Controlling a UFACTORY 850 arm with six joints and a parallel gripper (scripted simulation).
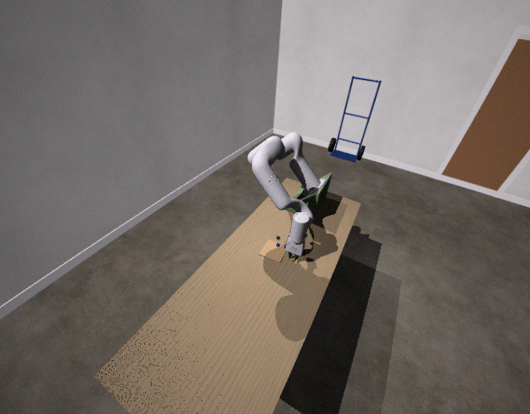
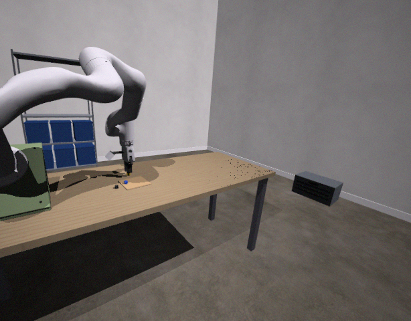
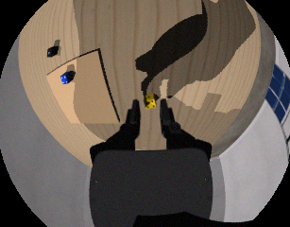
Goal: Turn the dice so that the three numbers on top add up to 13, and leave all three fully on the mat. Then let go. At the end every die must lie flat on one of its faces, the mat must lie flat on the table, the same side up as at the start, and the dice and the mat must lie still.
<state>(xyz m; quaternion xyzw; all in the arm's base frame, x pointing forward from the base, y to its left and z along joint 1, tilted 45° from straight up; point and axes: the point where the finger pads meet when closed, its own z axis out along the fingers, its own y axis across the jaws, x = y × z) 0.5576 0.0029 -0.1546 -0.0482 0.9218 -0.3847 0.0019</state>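
Now: the yellow die 3 cm below my hand. Also, from my hand: black die (11 cm behind, 16 cm to the right, 3 cm below); then blue die (5 cm behind, 13 cm to the right, 3 cm below); then tan mat (13 cm to the right, 4 cm below).
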